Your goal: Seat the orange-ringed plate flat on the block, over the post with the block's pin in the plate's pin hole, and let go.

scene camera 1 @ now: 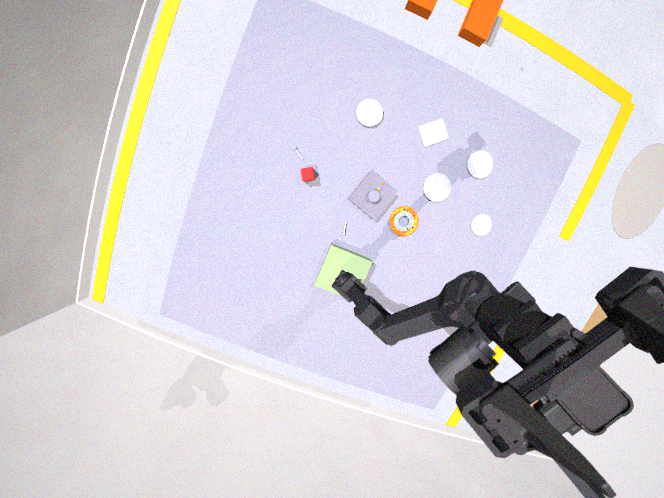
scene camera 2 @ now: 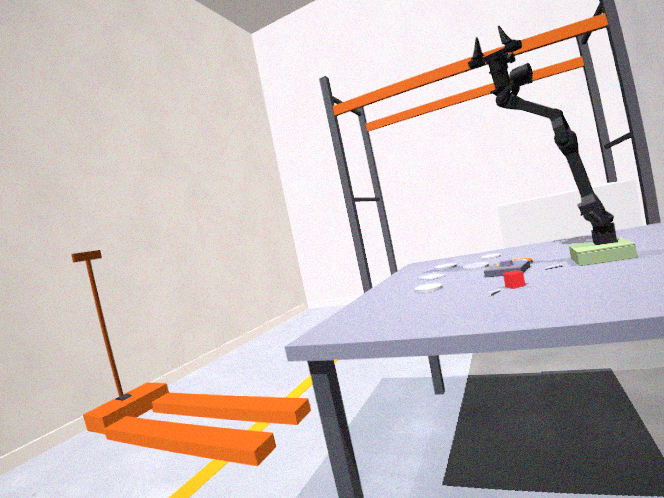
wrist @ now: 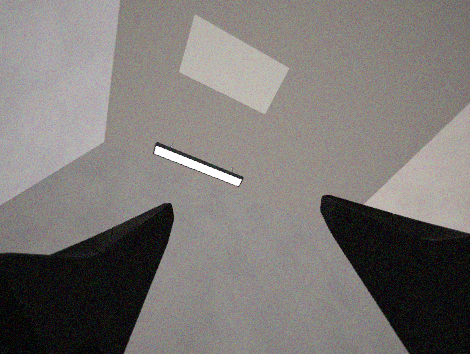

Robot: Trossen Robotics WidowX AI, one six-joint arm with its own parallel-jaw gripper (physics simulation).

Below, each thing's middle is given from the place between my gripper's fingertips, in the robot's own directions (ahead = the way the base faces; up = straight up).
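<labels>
Position of my gripper relative to the grey block point(scene camera 1: 367, 197): 83 cm above it, 8 cm to the right of it and 8 cm short of it.
</labels>
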